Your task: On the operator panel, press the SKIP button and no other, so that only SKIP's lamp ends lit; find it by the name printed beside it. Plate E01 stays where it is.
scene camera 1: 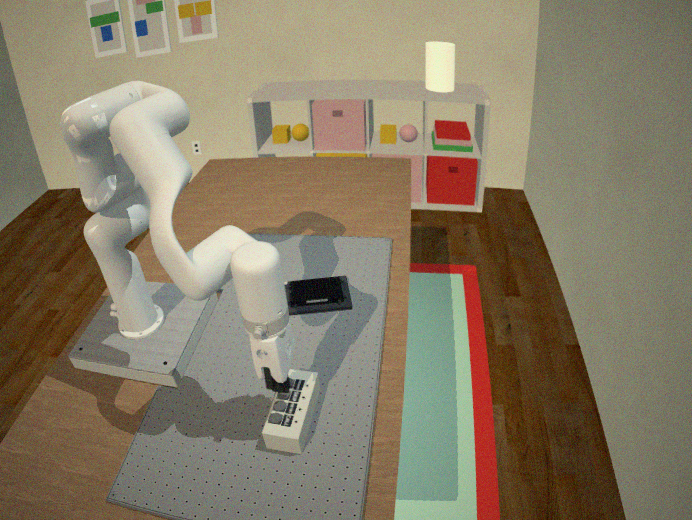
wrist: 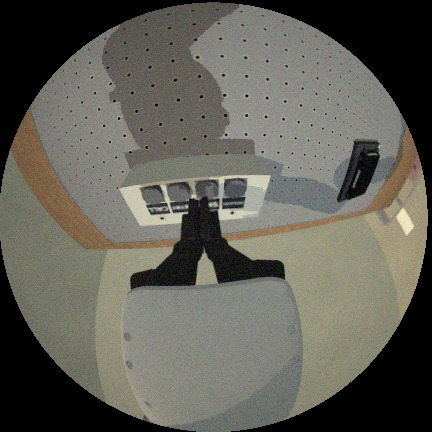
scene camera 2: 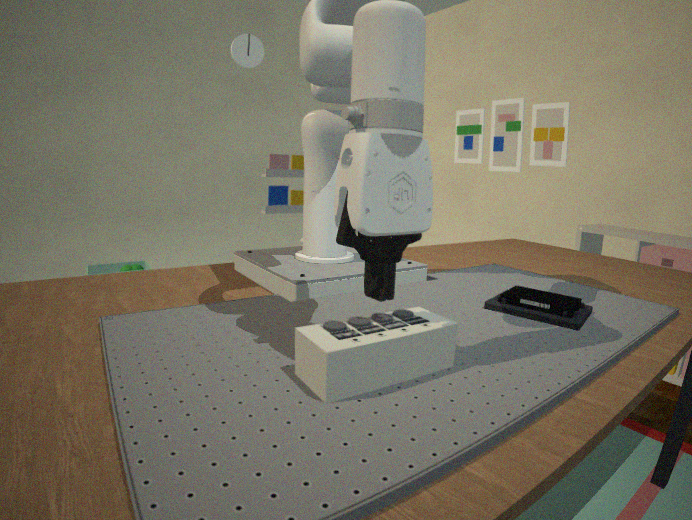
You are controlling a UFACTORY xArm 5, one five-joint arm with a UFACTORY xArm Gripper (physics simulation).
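Pixels of known places: gripper, fingertip midpoint: [scene camera 1: 281,389] [wrist: 200,208] [scene camera 2: 378,297]; arm's base, origin of the base link: [scene camera 1: 141,322] [scene camera 2: 324,258].
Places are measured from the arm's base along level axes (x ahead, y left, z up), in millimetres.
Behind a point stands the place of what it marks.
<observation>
The white operator panel [scene camera 1: 285,441] {y -259, x 446, z 6 mm} [scene camera 2: 391,360] {y -186, x 473, z -2 mm} [wrist: 131,192] {y -245, x 414, z 22 mm} has a row of dark round buttons with printed labels and small lamp dots, all looking dark. The SKIP button [scene camera 1: 283,395] {y -165, x 422, z 25 mm} [scene camera 2: 382,318] {y -165, x 427, z 25 mm} [wrist: 206,188] {y -161, x 418, z 25 mm} is third from the left in the wrist view; the fingers partly hide its label, and the labels are blurred. My gripper [scene camera 1: 282,389] {y -169, x 423, z 48 mm} [scene camera 2: 380,297] {y -169, x 423, z 48 mm} [wrist: 200,208] {y -169, x 423, z 48 mm} is shut and empty, pointing down. Its tips are a little above the panel near the SKIP button, with a gap visible in scene camera 2. Black plate E01 [scene camera 1: 345,300] {y 175, x 477, z -15 mm} [scene camera 2: 570,320] [wrist: 357,155] {y 141, x 363, z -19 mm} lies flat apart from the panel; its marking is unreadable.
The panel and plate are on a grey perforated board [scene camera 1: 223,480] {y -350, x 344, z -31 mm} [scene camera 2: 184,447] {y -394, x 486, z -31 mm} [wrist: 280,60] {y -71, x 270, z -31 mm} on a wooden table [scene camera 1: 296,184] {y 833, x 187, z -44 mm} [scene camera 2: 50,391] {y -510, x 327, z -44 mm}. The robot's base block [scene camera 1: 123,371] {y -149, x 18, z -20 mm} [scene camera 2: 358,285] {y -12, x 152, z -22 mm} stands beside the board. A shelf unit [scene camera 1: 369,89] stands behind the table.
</observation>
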